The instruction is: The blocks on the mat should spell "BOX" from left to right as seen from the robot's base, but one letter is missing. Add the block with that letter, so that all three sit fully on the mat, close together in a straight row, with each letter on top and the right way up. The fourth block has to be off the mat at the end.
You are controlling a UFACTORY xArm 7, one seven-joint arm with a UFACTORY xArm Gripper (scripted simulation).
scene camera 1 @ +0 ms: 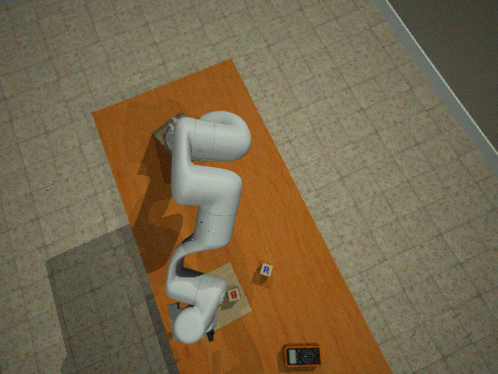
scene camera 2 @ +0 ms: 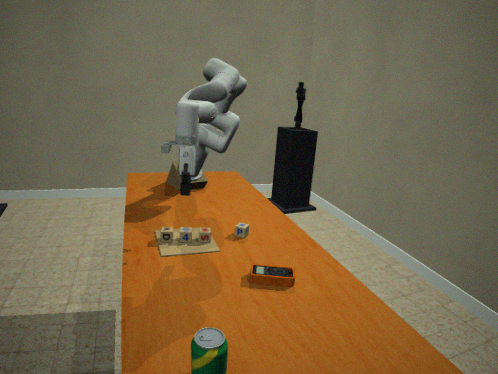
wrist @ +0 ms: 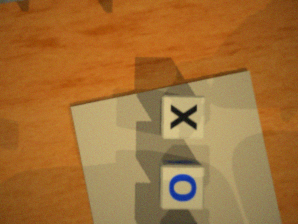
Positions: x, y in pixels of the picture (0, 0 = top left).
tan mat: scene camera 1; scene camera 2; wrist 120, 145
same spot on tan mat: (scene camera 1: 228, 312) = (scene camera 2: 194, 248)
